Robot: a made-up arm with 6 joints.
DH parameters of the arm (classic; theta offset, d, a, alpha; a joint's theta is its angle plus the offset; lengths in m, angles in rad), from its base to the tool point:
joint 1: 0 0.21 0 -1.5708
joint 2: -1.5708 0 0.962 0
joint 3: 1.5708 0.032 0 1.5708
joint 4: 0 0.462 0 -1.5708
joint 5: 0 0 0 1.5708
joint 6: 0 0.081 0 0
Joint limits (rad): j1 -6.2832..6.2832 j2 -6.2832..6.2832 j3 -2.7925..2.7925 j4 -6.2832..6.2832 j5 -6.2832..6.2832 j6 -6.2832..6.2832
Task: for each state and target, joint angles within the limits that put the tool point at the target. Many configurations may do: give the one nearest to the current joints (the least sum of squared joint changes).
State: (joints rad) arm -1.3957 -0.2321 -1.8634 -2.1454 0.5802 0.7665
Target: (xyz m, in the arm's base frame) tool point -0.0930 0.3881 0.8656
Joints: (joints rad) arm -1.3534 0.0332 -2.1712 -2.1650 0.6221 0.7665
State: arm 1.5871 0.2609 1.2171 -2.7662 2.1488 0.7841
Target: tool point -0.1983 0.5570 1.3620
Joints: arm 1.8968 0.2321 0.9682 -2.8180 2.0747 0.7841
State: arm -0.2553 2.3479 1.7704 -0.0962 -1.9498 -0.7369
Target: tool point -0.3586 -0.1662 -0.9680
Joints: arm 0.5062 3.1377 1.2535 0.0440 -1.7717 -0.7369
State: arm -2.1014 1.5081 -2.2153 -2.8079 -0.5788 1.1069
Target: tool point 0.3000 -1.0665 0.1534
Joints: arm -1.3409 2.1181 -1.6361 -2.7924 -0.6653 1.1069
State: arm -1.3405 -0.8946 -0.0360 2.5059 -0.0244 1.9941
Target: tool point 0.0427 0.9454 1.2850
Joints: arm -1.5882 -0.9530 0.6355 2.5144 -0.1209 1.9941
